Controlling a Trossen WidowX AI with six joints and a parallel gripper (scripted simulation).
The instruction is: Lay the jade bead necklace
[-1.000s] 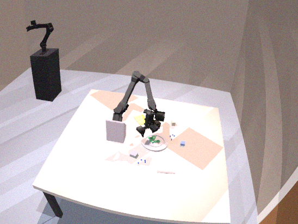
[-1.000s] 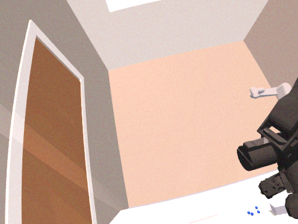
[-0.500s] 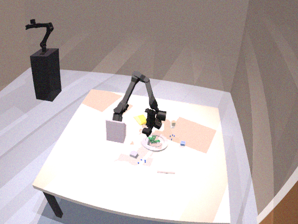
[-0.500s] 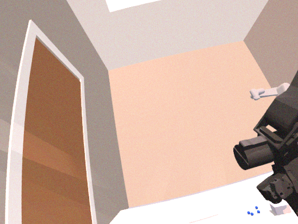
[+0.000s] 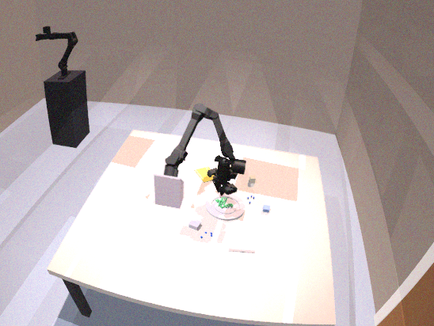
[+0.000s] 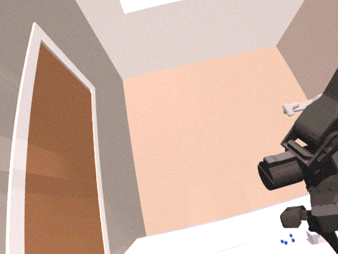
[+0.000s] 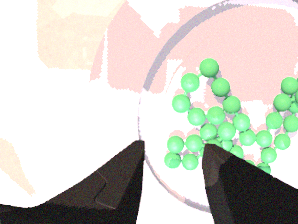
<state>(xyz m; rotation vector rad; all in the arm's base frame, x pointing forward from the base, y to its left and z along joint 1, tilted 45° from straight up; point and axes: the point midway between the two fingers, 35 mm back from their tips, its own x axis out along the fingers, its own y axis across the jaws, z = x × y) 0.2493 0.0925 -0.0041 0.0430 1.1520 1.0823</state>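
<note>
Now: gripper tip 4 cm to the left of the round white bead board, 4 cm short of it and 4 cm above it. The rest, counted from my gripper tip: yellow sheet: 21 cm to the left, 10 cm behind, 5 cm below; blue block: 25 cm ahead, 4 cm below, 2 cm to the right; cream block: 21 cm to the left, 16 cm ahead, 3 cm below.
</note>
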